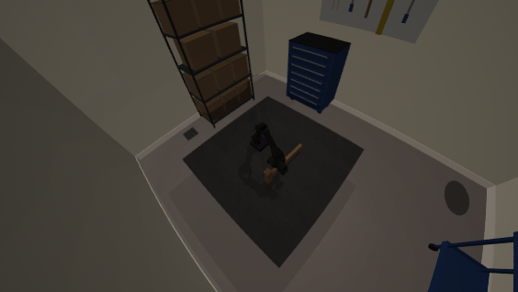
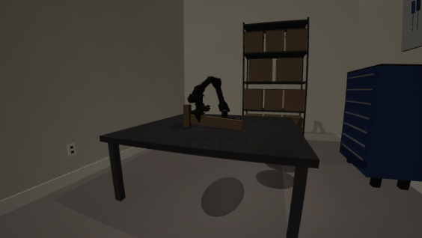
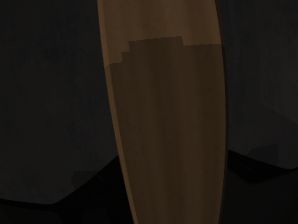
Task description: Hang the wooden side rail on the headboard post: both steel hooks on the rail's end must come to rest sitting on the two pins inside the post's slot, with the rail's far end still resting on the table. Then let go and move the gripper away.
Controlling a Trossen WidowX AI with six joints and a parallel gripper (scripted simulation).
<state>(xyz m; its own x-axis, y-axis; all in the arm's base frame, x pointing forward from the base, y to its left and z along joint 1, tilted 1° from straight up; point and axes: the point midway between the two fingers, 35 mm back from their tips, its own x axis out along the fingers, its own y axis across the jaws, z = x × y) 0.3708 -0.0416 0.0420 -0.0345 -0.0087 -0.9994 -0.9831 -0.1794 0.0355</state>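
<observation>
Right now my gripper tip is 10 cm to the left of the headboard post, 4 cm below it and 2 cm short of it.
</observation>
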